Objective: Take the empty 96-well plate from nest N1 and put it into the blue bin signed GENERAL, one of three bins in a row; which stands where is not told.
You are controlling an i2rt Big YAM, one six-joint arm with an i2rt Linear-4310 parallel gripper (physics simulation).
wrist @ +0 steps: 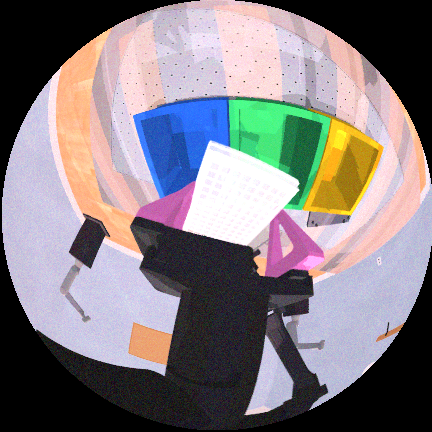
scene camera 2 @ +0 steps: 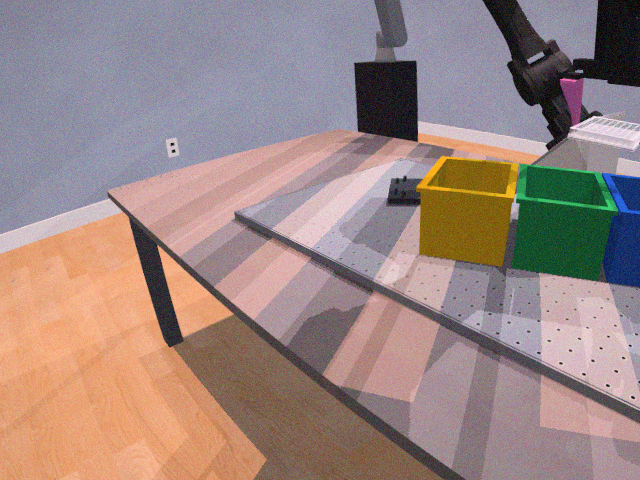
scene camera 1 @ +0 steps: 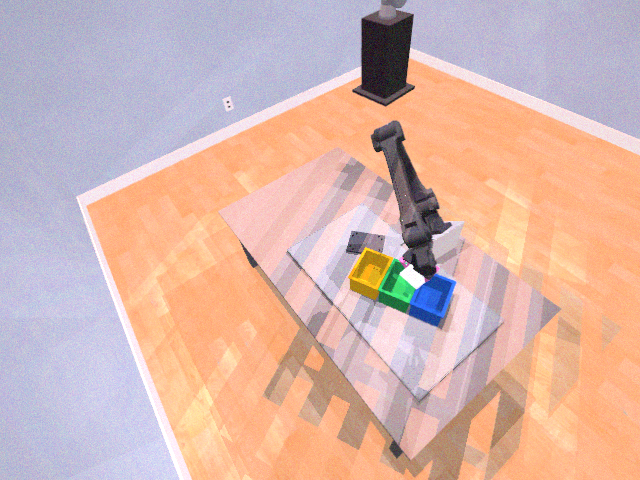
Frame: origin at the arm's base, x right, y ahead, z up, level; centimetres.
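Seen in the pictures: gripper, between the fingertips: (wrist: 236, 196) (scene camera 2: 607, 138) (scene camera 1: 416, 274); arm's base, origin of its link: (scene camera 1: 435, 230).
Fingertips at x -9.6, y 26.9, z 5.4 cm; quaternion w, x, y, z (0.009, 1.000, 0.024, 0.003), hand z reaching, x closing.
Pixels of each thing's top centre, then the offset from my fingertips to it.
- white 96-well plate, centre of its top: (wrist: 228, 217) (scene camera 2: 611, 125) (scene camera 1: 419, 270) dx -0.1, dy -1.6, dz +1.5 cm
- dark nest, centre of its top: (scene camera 2: 431, 183) (wrist: 334, 214) (scene camera 1: 366, 241) dx +32.2, dy -7.3, dz -14.8 cm
- green bin, centre of its top: (wrist: 276, 164) (scene camera 2: 563, 184) (scene camera 1: 401, 279) dx +4.9, dy +1.8, dz -7.0 cm
The white 96-well plate (scene camera 1: 412, 277) (scene camera 2: 607, 131) (wrist: 242, 194) is held between the pink fingers of my gripper (wrist: 236, 196), which is shut on it. The plate hangs above the rims of the bins, near the inner side of the green and blue bins. The blue bin (scene camera 1: 433, 299) (scene camera 2: 626, 237) (wrist: 184, 135) stands at one end of the row; no sign on it can be read. In the wrist view the plate overlaps parts of the blue and green bins. The dark nest (scene camera 1: 366, 242) (scene camera 2: 404, 191) (wrist: 327, 219) holds no plate; its label cannot be read.
The green bin (scene camera 1: 395, 294) (scene camera 2: 559, 240) (wrist: 275, 140) stands in the middle, touching or nearly touching its neighbours. The yellow bin (scene camera 1: 364, 288) (scene camera 2: 461, 224) (wrist: 345, 170) is at the other end, beside the nest. A white angled block (scene camera 1: 448, 242) stands behind the blue bin, close to the arm.
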